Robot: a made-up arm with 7 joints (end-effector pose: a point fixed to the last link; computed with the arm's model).
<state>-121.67 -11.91 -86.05 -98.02 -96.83 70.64 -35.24</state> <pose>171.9 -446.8 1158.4 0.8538 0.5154 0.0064 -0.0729</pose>
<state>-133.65 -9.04 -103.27 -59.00 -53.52 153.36 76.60</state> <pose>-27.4 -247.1 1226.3 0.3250 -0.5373 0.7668 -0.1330</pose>
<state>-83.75 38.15 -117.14 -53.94 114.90 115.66 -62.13</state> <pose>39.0 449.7 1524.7 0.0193 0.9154 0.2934 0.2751</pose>
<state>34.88 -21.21 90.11 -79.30 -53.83 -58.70 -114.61</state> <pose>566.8 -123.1 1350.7 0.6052 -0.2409 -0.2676 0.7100</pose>
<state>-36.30 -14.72 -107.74 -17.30 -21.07 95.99 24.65</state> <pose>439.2 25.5 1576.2 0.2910 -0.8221 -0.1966 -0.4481</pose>
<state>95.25 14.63 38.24 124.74 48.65 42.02 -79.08</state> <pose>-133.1 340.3 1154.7 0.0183 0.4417 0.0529 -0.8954</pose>
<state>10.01 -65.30 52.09 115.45 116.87 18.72 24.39</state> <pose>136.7 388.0 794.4 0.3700 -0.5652 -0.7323 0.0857</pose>
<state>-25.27 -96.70 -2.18 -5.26 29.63 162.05 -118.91</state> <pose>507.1 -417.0 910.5 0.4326 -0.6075 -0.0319 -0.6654</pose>
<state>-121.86 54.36 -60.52 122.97 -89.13 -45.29 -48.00</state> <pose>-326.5 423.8 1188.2 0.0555 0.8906 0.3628 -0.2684</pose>
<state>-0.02 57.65 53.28 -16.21 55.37 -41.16 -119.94</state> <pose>-730.3 67.6 1365.3 0.2543 0.7837 0.5625 -0.0685</pose>
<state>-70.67 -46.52 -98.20 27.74 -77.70 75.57 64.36</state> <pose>174.5 -830.8 1409.4 0.1081 -0.5803 0.3082 -0.7461</pose>
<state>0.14 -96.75 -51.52 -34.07 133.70 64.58 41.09</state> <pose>986.5 16.4 830.6 0.4436 0.7775 0.3370 0.2918</pose>
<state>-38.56 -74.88 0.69 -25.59 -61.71 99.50 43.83</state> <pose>509.2 -248.6 1451.2 0.8580 -0.2818 -0.3143 -0.2926</pose>
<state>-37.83 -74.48 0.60 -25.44 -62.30 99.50 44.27</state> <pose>512.9 -239.0 1453.4 0.8589 -0.2823 -0.3166 -0.2871</pose>
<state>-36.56 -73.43 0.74 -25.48 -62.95 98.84 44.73</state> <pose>513.4 -222.8 1464.1 0.8582 -0.2793 -0.3247 -0.2828</pose>
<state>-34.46 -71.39 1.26 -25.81 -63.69 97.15 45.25</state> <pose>507.7 -196.9 1487.5 0.8554 -0.2698 -0.3418 -0.2805</pose>
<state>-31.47 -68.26 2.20 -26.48 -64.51 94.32 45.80</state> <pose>491.8 -161.3 1524.2 0.8500 -0.2513 -0.3685 -0.2803</pose>
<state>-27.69 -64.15 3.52 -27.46 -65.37 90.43 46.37</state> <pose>461.6 -119.5 1571.1 0.8423 -0.2214 -0.4029 -0.2815</pose>
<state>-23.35 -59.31 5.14 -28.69 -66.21 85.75 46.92</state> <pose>414.6 -77.6 1622.6 0.8327 -0.1789 -0.4414 -0.2824</pose>
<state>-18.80 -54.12 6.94 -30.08 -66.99 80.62 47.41</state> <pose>352.7 -43.1 1672.0 0.8219 -0.1252 -0.4789 -0.2820</pose>
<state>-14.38 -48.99 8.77 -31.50 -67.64 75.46 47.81</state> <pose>282.1 -21.5 1713.5 0.8106 -0.0646 -0.5107 -0.2791</pose>
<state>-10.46 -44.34 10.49 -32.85 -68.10 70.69 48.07</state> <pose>212.3 -14.2 1744.0 0.7998 -0.0039 -0.5340 -0.2739</pose>
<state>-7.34 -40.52 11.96 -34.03 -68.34 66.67 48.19</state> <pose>152.2 -18.0 1763.4 0.7904 0.0498 -0.5487 -0.2677</pose>
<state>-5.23 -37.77 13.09 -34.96 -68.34 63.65 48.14</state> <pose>107.9 -27.2 1773.9 0.7833 0.0906 -0.5562 -0.2625</pose>
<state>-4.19 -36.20 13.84 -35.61 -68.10 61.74 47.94</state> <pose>81.7 -36.7 1778.5 0.7791 0.1156 -0.5587 -0.2597</pose>
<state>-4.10 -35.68 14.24 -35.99 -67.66 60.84 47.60</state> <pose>71.4 -43.7 1779.7 0.7777 0.1257 -0.5583 -0.2600</pose>
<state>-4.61 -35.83 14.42 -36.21 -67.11 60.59 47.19</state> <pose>71.0 -48.5 1779.3 0.7780 0.1262 -0.5566 -0.2626</pose>
